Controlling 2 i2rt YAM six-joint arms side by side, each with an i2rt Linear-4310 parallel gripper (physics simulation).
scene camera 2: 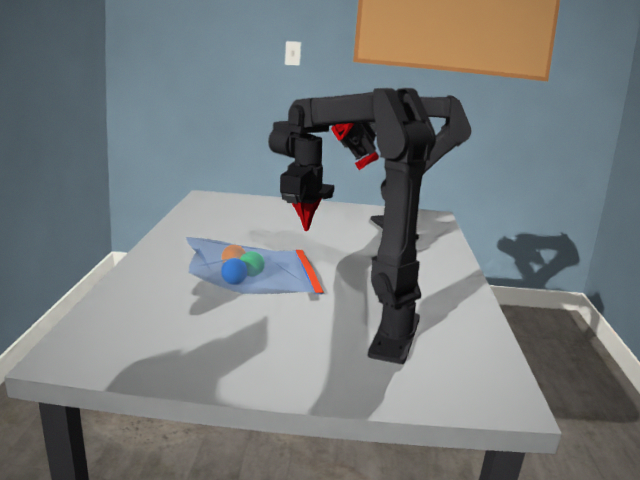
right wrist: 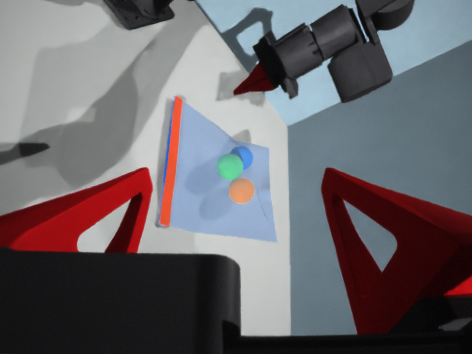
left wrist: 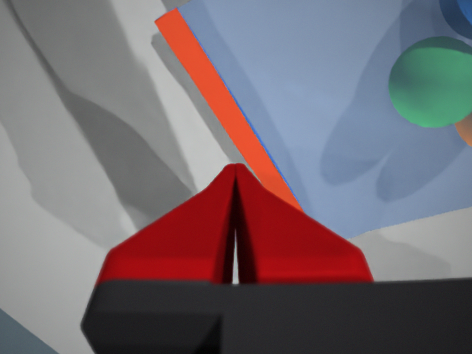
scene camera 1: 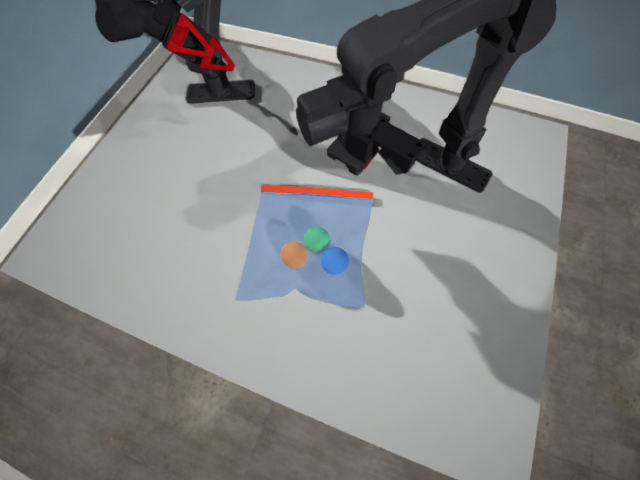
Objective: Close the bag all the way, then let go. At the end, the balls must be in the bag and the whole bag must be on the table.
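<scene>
The translucent blue bag (scene camera 1: 346,217) (scene camera 2: 284,273) (left wrist: 300,75) (right wrist: 200,130) lies on the table (scene camera 1: 155,279) (scene camera 2: 155,330). A straight orange-red strip (scene camera 1: 316,191) (scene camera 2: 309,271) (left wrist: 220,95) (right wrist: 172,160) runs along its whole mouth edge. A green ball (scene camera 1: 316,239) (scene camera 2: 252,264) (left wrist: 430,82) (right wrist: 230,166), an orange ball (scene camera 1: 294,254) (scene camera 2: 233,254) (right wrist: 241,191) and a blue ball (scene camera 1: 334,260) (scene camera 2: 234,271) (right wrist: 245,156) are inside. My left gripper (scene camera 2: 306,229) (left wrist: 235,177) (right wrist: 234,92) is shut and empty, raised above the table near the strip. My right gripper (right wrist: 236,177) is open and empty, held high and away from the bag.
The left arm's base (scene camera 1: 454,165) (scene camera 2: 393,341) and the right arm's base (scene camera 1: 220,90) stand on the table beyond the strip side of the bag in scene camera 1. The left arm arches over the table between its base and the bag. Arm shadows cross the table.
</scene>
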